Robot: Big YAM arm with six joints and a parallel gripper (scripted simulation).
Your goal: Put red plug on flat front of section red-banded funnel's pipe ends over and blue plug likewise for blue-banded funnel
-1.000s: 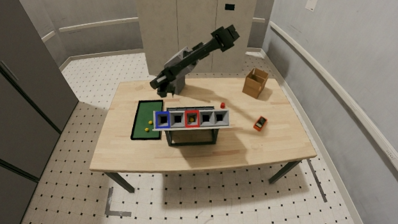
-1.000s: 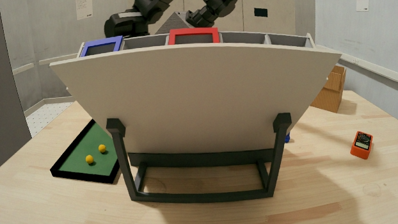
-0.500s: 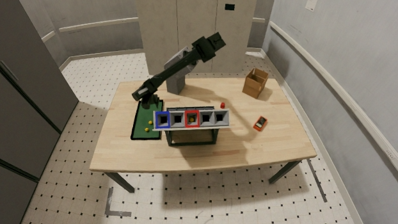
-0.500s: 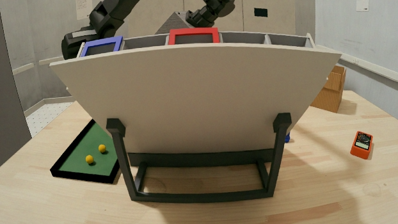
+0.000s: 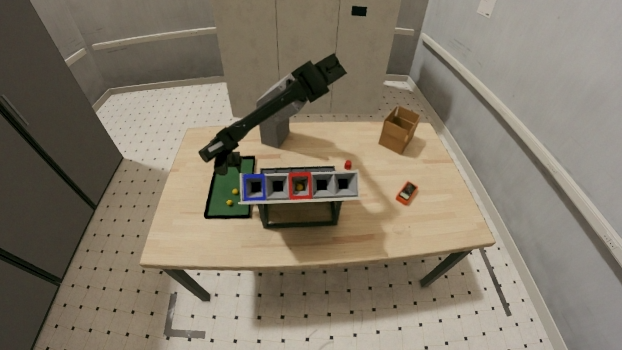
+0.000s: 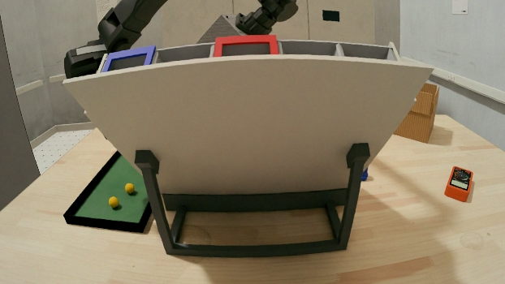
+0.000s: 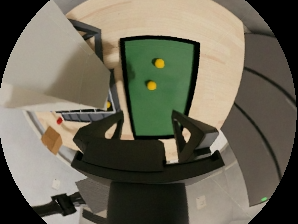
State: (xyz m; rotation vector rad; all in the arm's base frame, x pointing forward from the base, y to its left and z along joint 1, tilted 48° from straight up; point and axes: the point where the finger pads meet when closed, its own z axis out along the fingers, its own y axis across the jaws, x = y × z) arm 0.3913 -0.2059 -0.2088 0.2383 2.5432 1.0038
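My gripper is now 150 mm above the green tray, 50 mm past it and 40 mm to the left of it. Also, from my hand: stand leg: 190 mm ahead, 140 mm to the left, 60 mm below; pale cover: 290 mm to the left, 70 mm ahead, 50 mm above; blue plug: 550 mm to the left, 140 mm below, 50 mm behind.
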